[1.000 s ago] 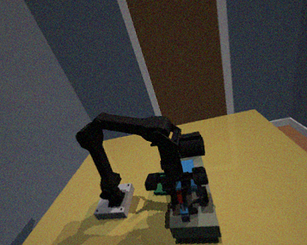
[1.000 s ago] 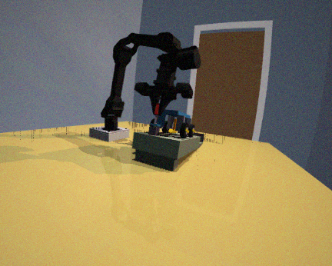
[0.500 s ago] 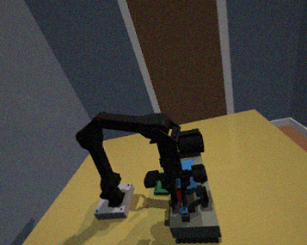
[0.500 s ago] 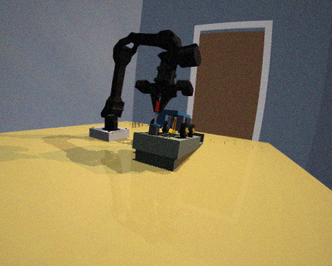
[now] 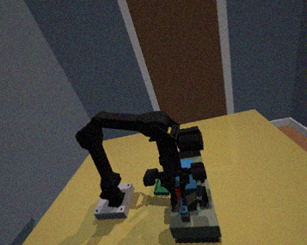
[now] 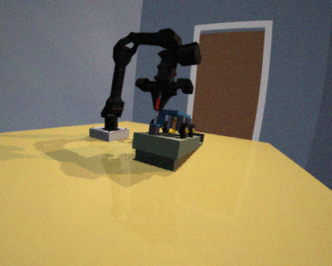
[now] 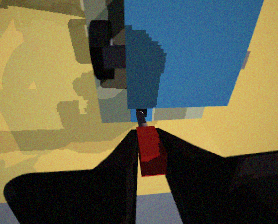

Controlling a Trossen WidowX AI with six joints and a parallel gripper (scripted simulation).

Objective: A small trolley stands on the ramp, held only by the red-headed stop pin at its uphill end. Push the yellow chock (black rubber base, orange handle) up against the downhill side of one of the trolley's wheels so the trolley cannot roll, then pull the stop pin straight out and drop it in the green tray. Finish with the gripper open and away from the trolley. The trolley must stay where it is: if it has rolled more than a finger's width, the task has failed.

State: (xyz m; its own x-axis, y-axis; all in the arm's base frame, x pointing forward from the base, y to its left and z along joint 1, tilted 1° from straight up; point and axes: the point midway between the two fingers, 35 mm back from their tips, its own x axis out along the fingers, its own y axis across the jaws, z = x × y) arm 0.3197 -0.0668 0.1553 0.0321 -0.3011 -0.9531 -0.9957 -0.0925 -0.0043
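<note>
Now: gripper tip 12 cm past the green tray, 19 cm to the right of it and 17 cm above it. Round my gripper tip: grey ramp: 1 cm ahead, 10 cm to the left, 11 cm below; red-headed stop pin: right at my gripper tip; blue trolley: 1 cm ahead, 10 cm to the left, 5 cm below.
</note>
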